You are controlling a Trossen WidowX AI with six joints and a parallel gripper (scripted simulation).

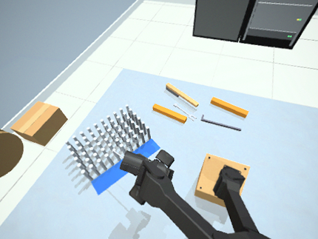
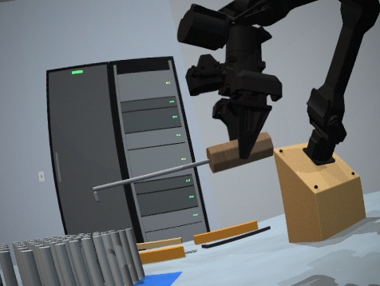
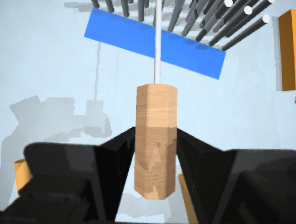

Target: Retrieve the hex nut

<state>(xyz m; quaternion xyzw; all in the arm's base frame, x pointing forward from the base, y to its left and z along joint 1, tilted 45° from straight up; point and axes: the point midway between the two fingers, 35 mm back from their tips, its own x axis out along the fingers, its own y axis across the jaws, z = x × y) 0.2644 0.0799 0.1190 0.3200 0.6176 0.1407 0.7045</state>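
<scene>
Right now my gripper tip is 180 mm short of the blue taped strip, 180 mm above it and 60 mm to the left of it. From my gripper tip the other things lie so: small wrench (500 mm to the right, 180 mm below, 30 mm ahead); then hex nut (320 mm ahead, 180 mm to the right, 180 mm below); then hook tool (100 mm ahead, 20 mm to the right).
</scene>
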